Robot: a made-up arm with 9 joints. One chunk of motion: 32 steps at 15 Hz.
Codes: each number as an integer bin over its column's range. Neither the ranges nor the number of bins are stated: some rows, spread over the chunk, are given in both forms.
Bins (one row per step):
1: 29 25 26 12 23 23 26 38 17
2: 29 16 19 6 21 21 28 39 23
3: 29 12 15 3 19 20 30 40 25
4: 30 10 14 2 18 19 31 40 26
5: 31 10 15 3 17 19 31 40 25
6: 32 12 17 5 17 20 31 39 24
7: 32 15 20 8 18 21 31 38 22
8: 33 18 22 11 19 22 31 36 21
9: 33 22 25 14 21 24 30 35 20
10: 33 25 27 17 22 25 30 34 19
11: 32 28 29 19 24 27 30 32 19
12: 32 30 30 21 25 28 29 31 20
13: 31 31 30 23 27 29 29 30 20
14: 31 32 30 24 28 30 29 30 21
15: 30 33 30 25 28 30 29 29 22
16: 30 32 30 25 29 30 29 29 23
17: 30 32 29 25 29 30 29 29 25
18: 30 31 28 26 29 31 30 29 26
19: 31 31 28 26 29 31 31 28 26
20: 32 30 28 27 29 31 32 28 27
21: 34 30 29 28 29 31 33 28 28
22: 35 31 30 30 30 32 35 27 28
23: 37 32 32 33 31 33 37 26 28
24: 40 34 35 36 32 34 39 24 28
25: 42 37 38 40 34 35 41 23 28
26: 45 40 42 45 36 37 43 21 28
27: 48 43 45 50 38 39 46 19 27
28: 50 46 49 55 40 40 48 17 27
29: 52 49 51 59 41 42 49 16 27
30: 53 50 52 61 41 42 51 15 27
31: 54 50 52 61 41 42 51 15 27
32: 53 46 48 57 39 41 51 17 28
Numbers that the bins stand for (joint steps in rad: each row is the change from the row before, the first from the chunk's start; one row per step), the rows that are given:
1: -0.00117 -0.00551 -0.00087 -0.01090 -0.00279 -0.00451 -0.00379 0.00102 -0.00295
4: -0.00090 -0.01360 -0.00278 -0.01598 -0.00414 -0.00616 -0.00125 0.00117 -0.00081
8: -0.00010 -0.00929 -0.00151 -0.01141 -0.00387 -0.00492 -0.00125 0.00086 -0.00200
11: -0.00037 -0.00389 -0.00040 -0.00735 -0.00252 -0.00286 -0.00176 0.00054 -0.00248
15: -0.00090 -0.00119 -0.00024 -0.00430 -0.00144 -0.00162 -0.00227 0.00030 -0.00176
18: -0.00090 -0.00227 -0.00056 -0.00379 -0.00117 -0.00121 -0.00176 0.00030 -0.00081
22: 0.00044 -0.00227 -0.00024 -0.00176 -0.00090 -0.00079 0.00078 0.00014 -0.00033
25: 0.00233 0.00097 0.00103 0.00332 0.00017 0.00044 0.00383 -0.00017 -0.00033
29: 0.00503 0.00744 0.00310 0.01297 0.00206 0.00333 0.00789 -0.00073 -0.00057
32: 0.00530 0.00583 0.00262 0.01195 0.00152 0.00292 0.00890 -0.00065 -0.00033
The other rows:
2: -0.00117 -0.01037 -0.00198 -0.01395 -0.00333 -0.00533 -0.00278 0.00110 -0.00152
3: -0.00117 -0.01252 -0.00262 -0.01548 -0.00387 -0.00575 -0.00176 0.00117 -0.00105
5: -0.00063 -0.01360 -0.00262 -0.01548 -0.00441 -0.00616 -0.00125 0.00117 -0.00105
6: -0.00037 -0.01252 -0.00230 -0.01446 -0.00441 -0.00575 -0.00125 0.00110 -0.00129
7: -0.00037 -0.01090 -0.00183 -0.01294 -0.00414 -0.00533 -0.00125 0.00102 -0.00176
9: -0.00010 -0.00713 -0.00103 -0.00989 -0.00333 -0.00410 -0.00176 0.00078 -0.00224
10: -0.00010 -0.00551 -0.00071 -0.00837 -0.00306 -0.00368 -0.00176 0.00070 -0.00248
12: -0.00037 -0.00281 -0.00024 -0.00633 -0.00225 -0.00244 -0.00227 0.00046 -0.00224
13: -0.00063 -0.00227 -0.00024 -0.00532 -0.00171 -0.00203 -0.00227 0.00038 -0.00224
14: -0.00063 -0.00173 -0.00024 -0.00481 -0.00144 -0.00162 -0.00227 0.00038 -0.00200
16: -0.00090 -0.00173 -0.00024 -0.00430 -0.00117 -0.00162 -0.00227 0.00030 -0.00152
17: -0.00090 -0.00173 -0.00040 -0.00430 -0.00117 -0.00162 -0.00227 0.00030 -0.00105
19: -0.00063 -0.00227 -0.00056 -0.00379 -0.00117 -0.00121 -0.00125 0.00022 -0.00081
20: -0.00037 -0.00281 -0.00056 -0.00329 -0.00117 -0.00121 -0.00075 0.00022 -0.00057
21: 0.00017 -0.00281 -0.00040 -0.00278 -0.00117 -0.00121 -0.00024 0.00022 -0.00033
23: 0.00098 -0.00173 0.00008 -0.00024 -0.00063 -0.00038 0.00179 0.00006 -0.00033
24: 0.00179 -0.00065 0.00056 0.00129 -0.00037 0.00003 0.00281 -0.00010 -0.00033
26: 0.00314 0.00259 0.00167 0.00586 0.00071 0.00127 0.00484 -0.00033 -0.00033
27: 0.00395 0.00421 0.00214 0.00840 0.00125 0.00210 0.00637 -0.00049 -0.00057
28: 0.00449 0.00583 0.00278 0.01094 0.00179 0.00251 0.00738 -0.00065 -0.00057
30: 0.00530 0.00798 0.00325 0.01398 0.00206 0.00333 0.00890 -0.00081 -0.00057
31: 0.00557 0.00798 0.00325 0.01398 0.00206 0.00333 0.00890 -0.00081 -0.00057

